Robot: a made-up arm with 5 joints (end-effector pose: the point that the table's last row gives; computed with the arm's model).
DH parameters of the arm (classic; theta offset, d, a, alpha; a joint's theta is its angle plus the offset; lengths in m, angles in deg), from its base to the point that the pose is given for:
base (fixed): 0 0.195 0 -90
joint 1: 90 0.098 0.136 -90
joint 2: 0 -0.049 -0.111 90
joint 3: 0 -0.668 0.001 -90
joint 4: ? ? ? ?
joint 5: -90 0.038 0.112 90
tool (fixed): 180 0.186 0 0
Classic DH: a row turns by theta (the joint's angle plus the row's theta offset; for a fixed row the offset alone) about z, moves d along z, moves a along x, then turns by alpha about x.
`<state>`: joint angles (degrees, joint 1 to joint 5).
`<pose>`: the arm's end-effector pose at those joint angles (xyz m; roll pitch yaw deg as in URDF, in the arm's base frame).
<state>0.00 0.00 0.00 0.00 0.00</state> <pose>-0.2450 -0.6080 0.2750 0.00 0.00 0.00</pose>
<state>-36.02 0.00 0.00 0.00 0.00</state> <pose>-0.2452 -0.6080 0.1156 0.00 -36.02 0.00</pose>
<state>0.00 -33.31 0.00 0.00 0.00</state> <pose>-0.2450 -0.6106 -0.1482 33.31 0.00 0.00</pose>
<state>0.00 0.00 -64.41 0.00 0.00</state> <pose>-0.1727 -0.6080 -0.0498 0.00 -64.41 0.00</pose>
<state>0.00 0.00 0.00 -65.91 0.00</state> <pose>-0.2450 -0.6823 0.1776 65.91 0.00 0.00</pose>
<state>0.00 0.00 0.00 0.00 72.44</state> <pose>-0.3441 -0.6080 0.0383 0.00 -72.44 0.00</pose>
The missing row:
joint 4: 0 0.182 0.08 -90
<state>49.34 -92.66 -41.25 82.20 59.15</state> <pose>-0.8439 0.2657 -0.1765 -23.84 -17.85 -29.22</pose>
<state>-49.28 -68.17 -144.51 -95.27 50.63</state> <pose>0.8181 -0.0463 0.0081 -88.11 46.30 -80.71</pose>
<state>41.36 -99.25 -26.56 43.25 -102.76</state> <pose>-0.5159 0.0764 -0.4867 151.95 29.07 107.84</pose>
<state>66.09 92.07 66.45 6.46 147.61</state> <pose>0.4266 0.2904 0.7050 -18.21 10.17 91.55</pose>
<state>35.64 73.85 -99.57 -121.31 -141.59</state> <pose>0.2277 0.0740 0.5153 96.94 29.44 -132.10</pose>
